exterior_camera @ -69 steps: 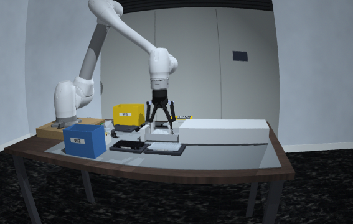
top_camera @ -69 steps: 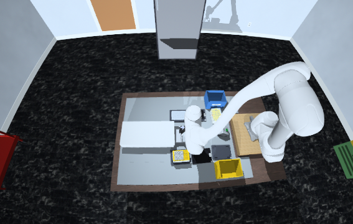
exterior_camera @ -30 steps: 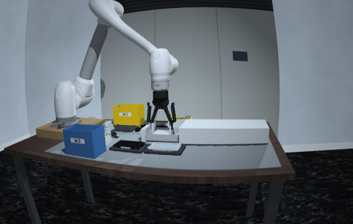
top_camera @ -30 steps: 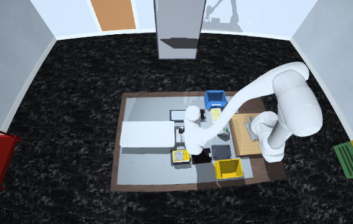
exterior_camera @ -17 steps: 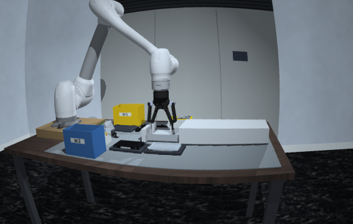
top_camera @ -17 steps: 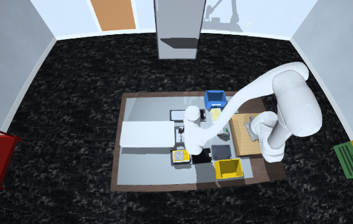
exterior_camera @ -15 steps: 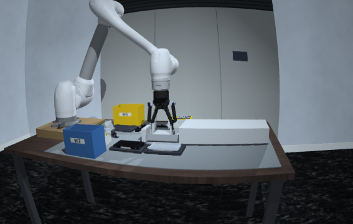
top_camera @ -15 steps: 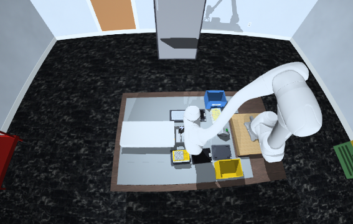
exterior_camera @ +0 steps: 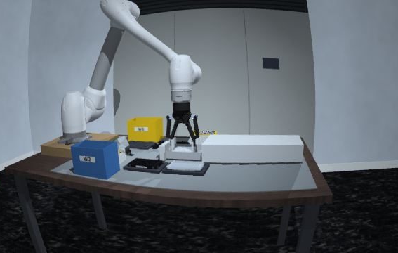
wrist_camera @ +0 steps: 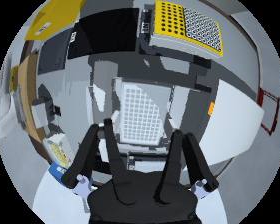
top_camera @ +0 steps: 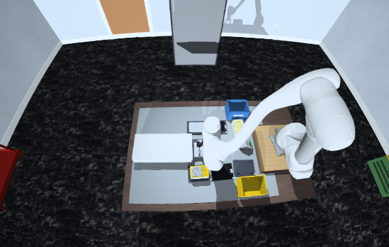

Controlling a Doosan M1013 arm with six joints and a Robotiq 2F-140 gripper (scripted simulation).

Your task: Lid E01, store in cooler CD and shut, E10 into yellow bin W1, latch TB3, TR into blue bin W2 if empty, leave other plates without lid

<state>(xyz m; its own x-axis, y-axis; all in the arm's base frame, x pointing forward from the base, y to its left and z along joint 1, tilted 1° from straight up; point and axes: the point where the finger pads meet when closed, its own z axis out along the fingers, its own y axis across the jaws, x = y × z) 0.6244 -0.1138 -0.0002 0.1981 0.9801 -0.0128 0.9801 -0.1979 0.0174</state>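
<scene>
The grey plate lid is 10 mm below my hand. Also, from my hand: yellow tip rack TR (90 mm ahead, 170 mm to the left, 10 mm above); then white well plate (20 mm below); then drawer (30 mm ahead, 10 mm to the right, 20 mm below).
</scene>
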